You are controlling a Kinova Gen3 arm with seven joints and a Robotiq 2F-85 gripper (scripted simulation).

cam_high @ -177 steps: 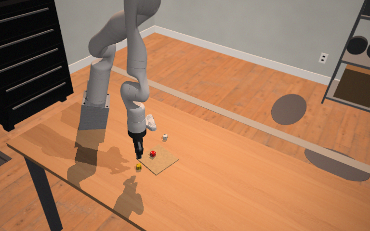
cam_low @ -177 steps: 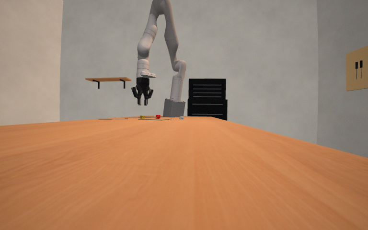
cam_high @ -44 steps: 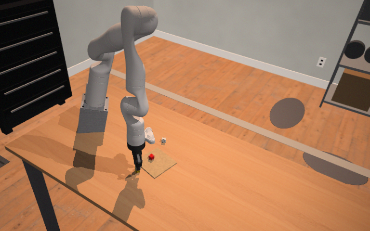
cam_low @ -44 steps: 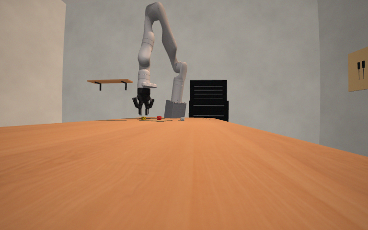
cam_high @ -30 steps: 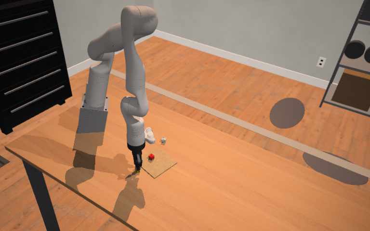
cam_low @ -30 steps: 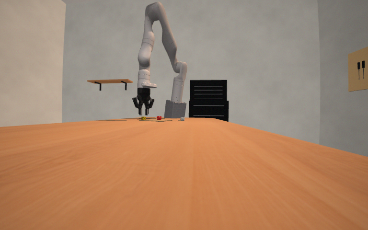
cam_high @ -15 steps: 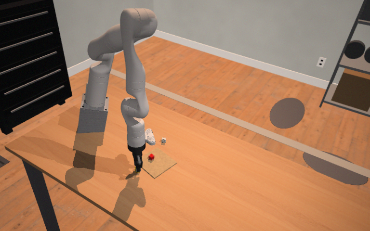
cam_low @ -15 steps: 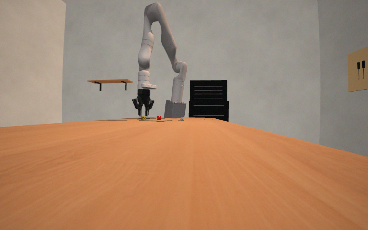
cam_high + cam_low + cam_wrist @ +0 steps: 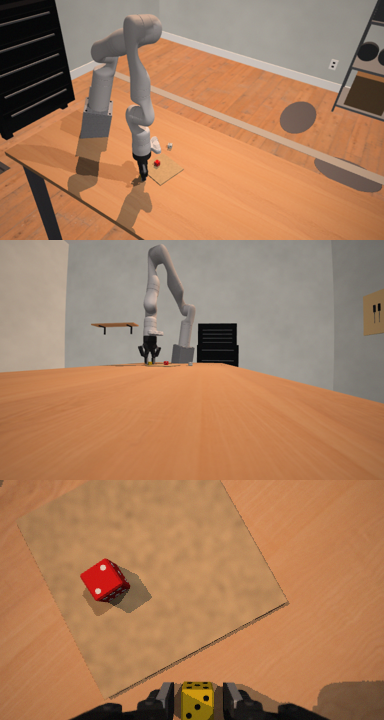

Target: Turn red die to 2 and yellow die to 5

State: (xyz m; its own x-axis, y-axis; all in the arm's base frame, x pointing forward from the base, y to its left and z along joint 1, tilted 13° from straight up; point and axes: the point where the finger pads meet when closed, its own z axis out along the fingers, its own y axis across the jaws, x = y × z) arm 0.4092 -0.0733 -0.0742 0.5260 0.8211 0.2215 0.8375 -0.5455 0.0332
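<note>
My gripper is now 10 mm above the yellow die. Round my hand: white die (50 mm behind, 230 mm to the left, 10 mm below); tan mat (20 mm ahead, 100 mm to the left, 20 mm below); red die (10 mm behind, 100 mm to the left, 10 mm below).
</note>
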